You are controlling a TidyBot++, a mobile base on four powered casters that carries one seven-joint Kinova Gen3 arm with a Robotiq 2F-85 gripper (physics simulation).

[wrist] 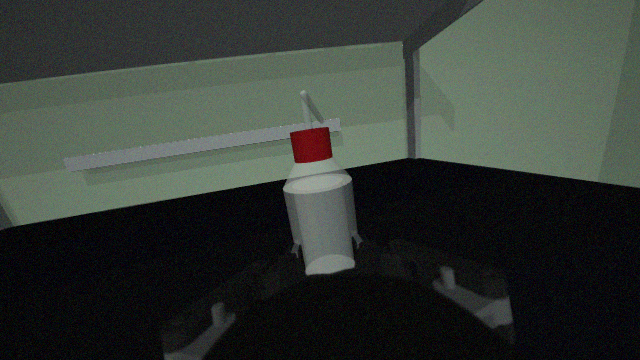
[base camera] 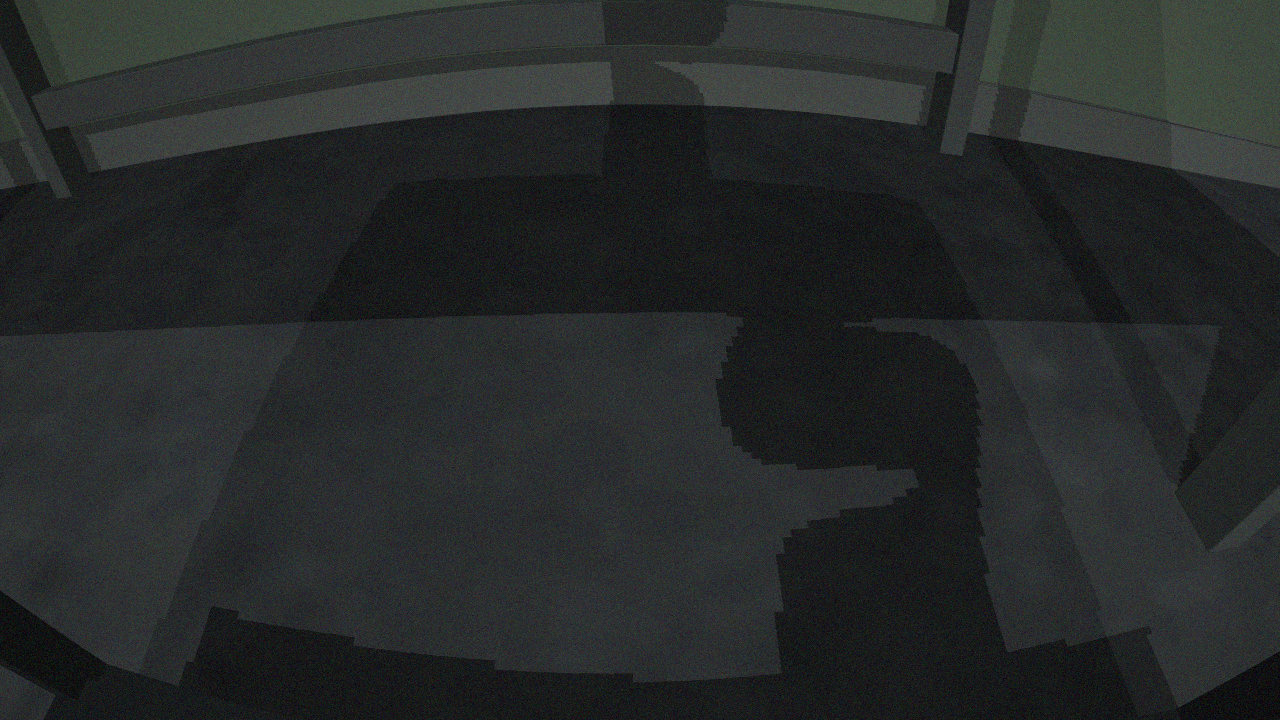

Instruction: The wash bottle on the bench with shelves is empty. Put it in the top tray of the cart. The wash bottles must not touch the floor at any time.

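Frame: origin at the arm's base, x left, y back, z up, level; millimetres.
Seen in the pictures: gripper, fingertip midpoint: [wrist: 327,245].
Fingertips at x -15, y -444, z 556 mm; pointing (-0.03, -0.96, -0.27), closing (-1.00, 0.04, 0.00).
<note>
A point is followed by its place in that frame.
The wash bottle [wrist: 324,220] @(x -15, y -417, z 595 mm) has a translucent white body, a red cap and a thin bent spout. It stands near the middle of the wrist view, on the black bench top [wrist: 500,215] @(x -257, y -496, z 517 mm). My gripper [wrist: 327,245] @(x -15, y -444, z 556 mm) is shut on the wash bottle, with one fingertip against each side of its lower body. The bottle leans slightly in the tilted picture. Its base is partly hidden by the dark gripper body. The gripper and the bottle do not show in the base camera view. I cannot make out the cart in either view.
A grey shelf underside [wrist: 175,35] hangs above the bench, and a corner post [wrist: 412,110] @(x -433, y -975, z 703 mm) stands behind at the right. A pale rail [wrist: 200,144] @(x 337, y -924, z 691 mm) runs behind the bottle. In the base camera view, a crossbar [base camera: 358,67] @(x 442, y -982, z -307 mm) joins two legs near the wall, beyond the shadowed floor [base camera: 492,447] @(x 103, y -386, z -397 mm).
</note>
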